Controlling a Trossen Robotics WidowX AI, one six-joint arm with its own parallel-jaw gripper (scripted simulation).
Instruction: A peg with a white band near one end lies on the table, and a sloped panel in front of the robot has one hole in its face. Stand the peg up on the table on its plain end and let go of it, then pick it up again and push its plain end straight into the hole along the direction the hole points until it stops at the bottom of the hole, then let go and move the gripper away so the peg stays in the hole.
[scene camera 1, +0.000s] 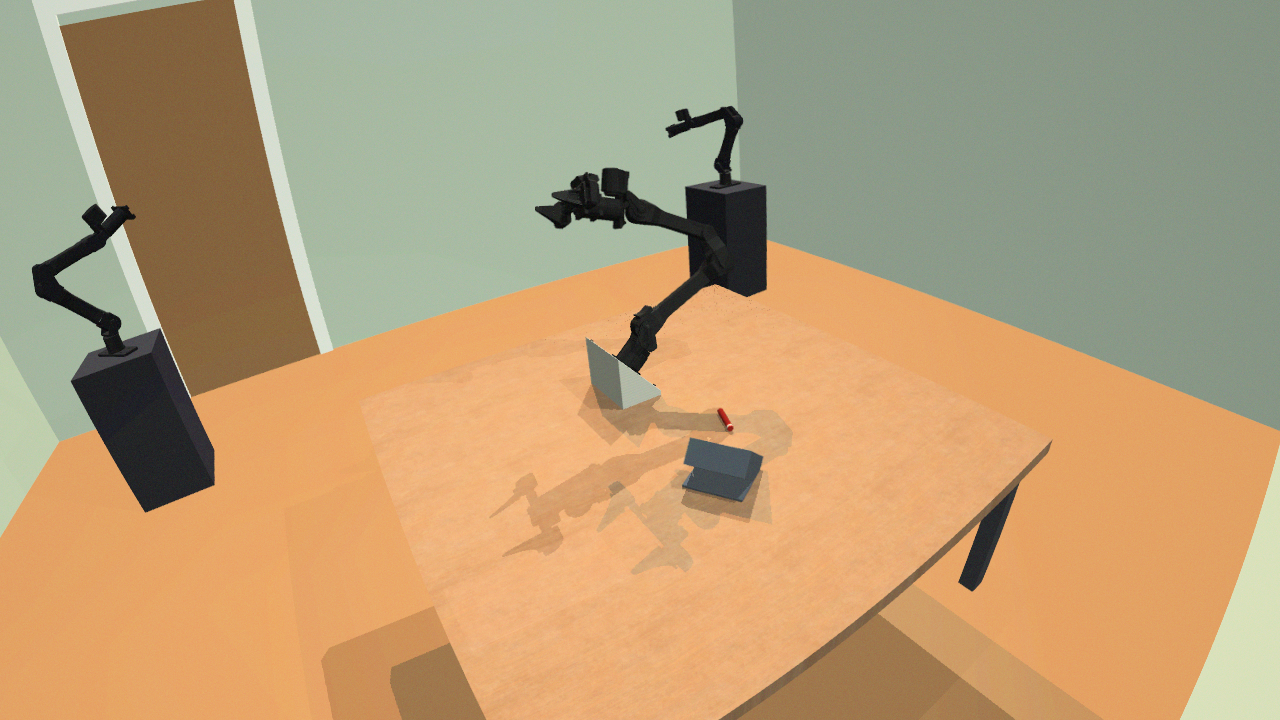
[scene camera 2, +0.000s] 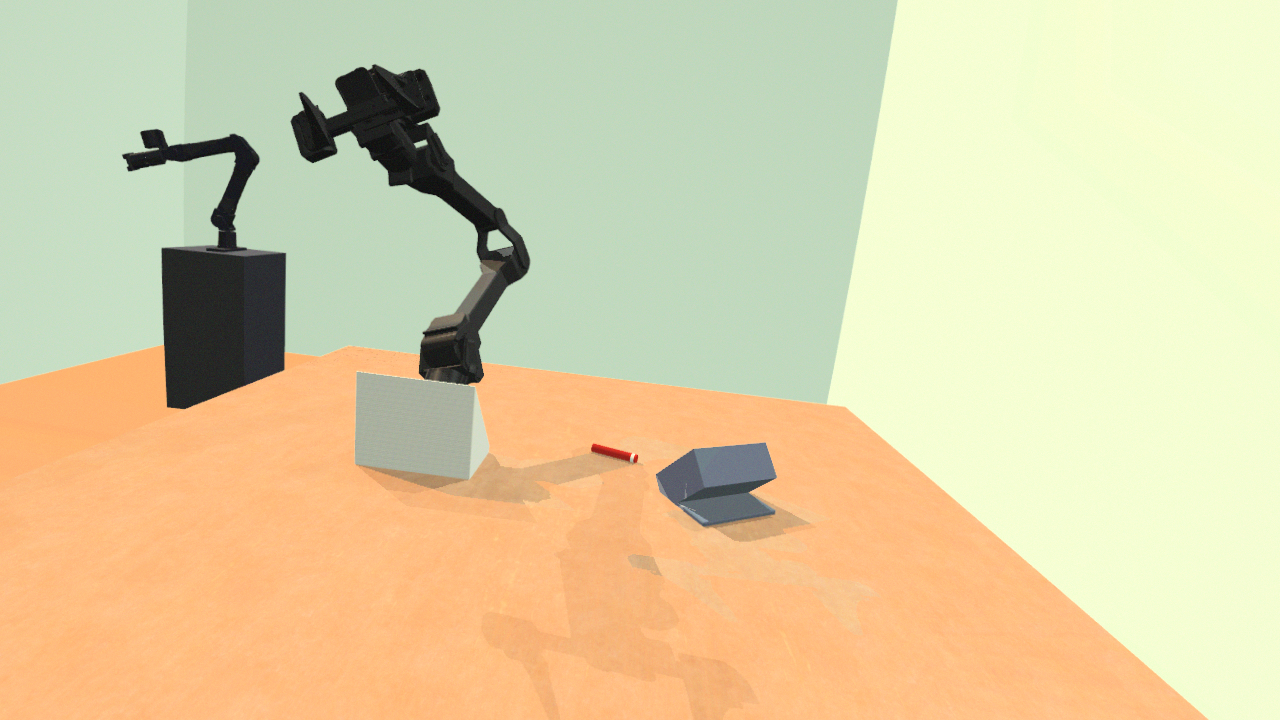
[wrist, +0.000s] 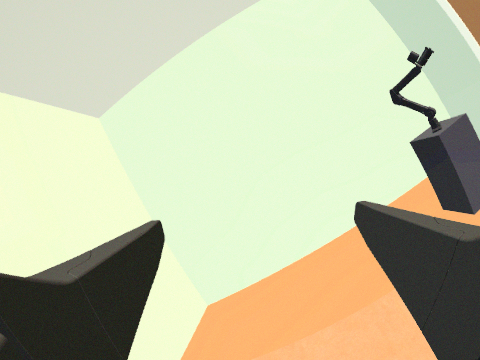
my gripper: scene camera 1; scene camera 2; wrist 260, 221
same spot on grey-blue panel block: (scene camera 1: 741, 463) = (scene camera 2: 764, 460)
same spot on my gripper: (scene camera 2: 404, 88) = (scene camera 1: 579, 193)
